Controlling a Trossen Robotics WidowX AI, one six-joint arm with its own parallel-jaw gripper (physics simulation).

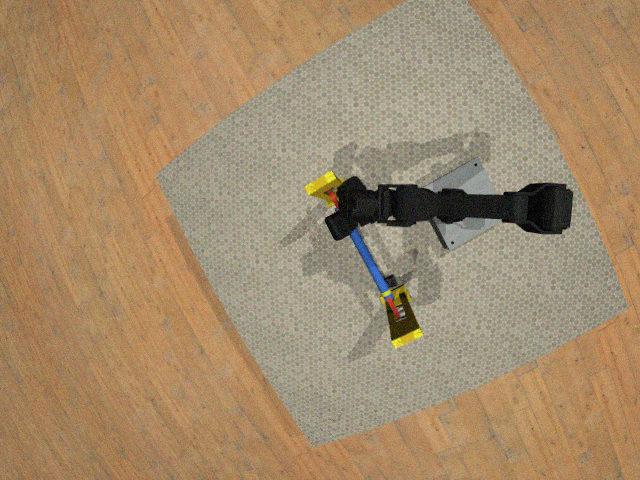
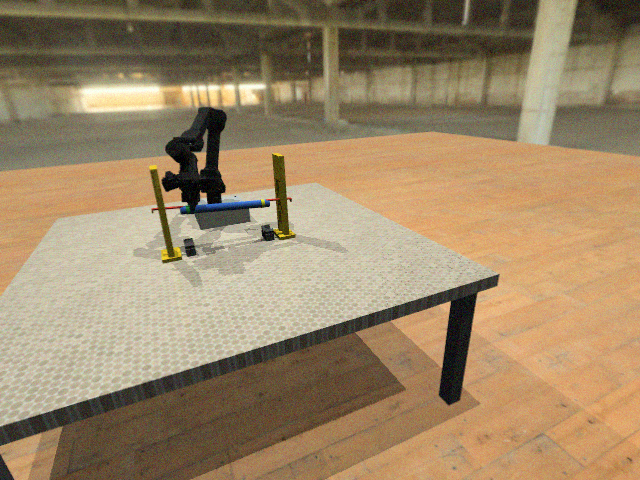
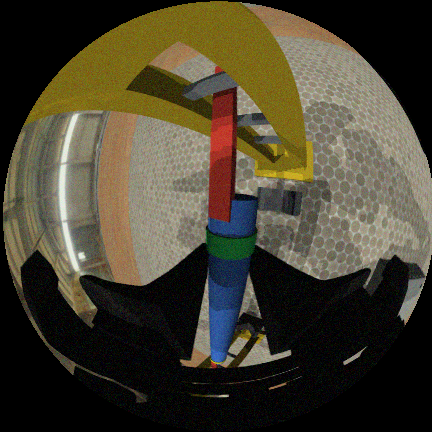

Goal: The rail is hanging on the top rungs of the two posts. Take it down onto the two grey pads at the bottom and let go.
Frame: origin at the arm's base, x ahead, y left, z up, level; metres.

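Seen in the pictures: gripper, between the fingertips: [image 1: 343,219] [image 2: 192,212] [image 3: 227,249].
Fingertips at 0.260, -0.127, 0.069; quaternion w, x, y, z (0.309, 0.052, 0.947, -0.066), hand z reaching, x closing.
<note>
Offsets run from my fingertips to a thing's top centre, as dx, dy, dz. "pt": to the spot under its first point. Level surfaces: height alone.
The rail {+0.005, +0.112, +0.030} [image 1: 367,259] [image 2: 223,206] [image 3: 226,298] is a blue bar with a green band {pt -0.015, -0.014, +0.022} [image 3: 231,243] and thin red ends {pt -0.012, -0.056, +0.025} [image 3: 221,153]. It is level between the two yellow posts {-0.016, -0.090, +0.157} [image 1: 323,185] {+0.016, +0.309, +0.157} [image 1: 405,325] [image 2: 160,210] [image 2: 280,190] [image 3: 225,48], about halfway up them. My gripper [image 1: 344,215] [image 2: 190,207] [image 3: 227,249] is shut on the rail near its left end, just behind the green band. Two dark grey pads {-0.011, -0.028, -0.099} [image 2: 190,246] {+0.011, +0.247, -0.099} [image 2: 268,232] [image 1: 390,280] [image 3: 278,200] sit on the table by the post feet, well below the rail. Grey rungs [image 3: 209,86] [image 3: 252,118] stick out of the near post beside the red end.
The posts stand on a dotted grey table top {dz -0.143} [image 1: 270,143] [image 2: 318,310] over a wooden floor. The arm's grey base plate [image 1: 475,183] [image 2: 223,219] lies behind the rail. The table edge is far from the posts.
</note>
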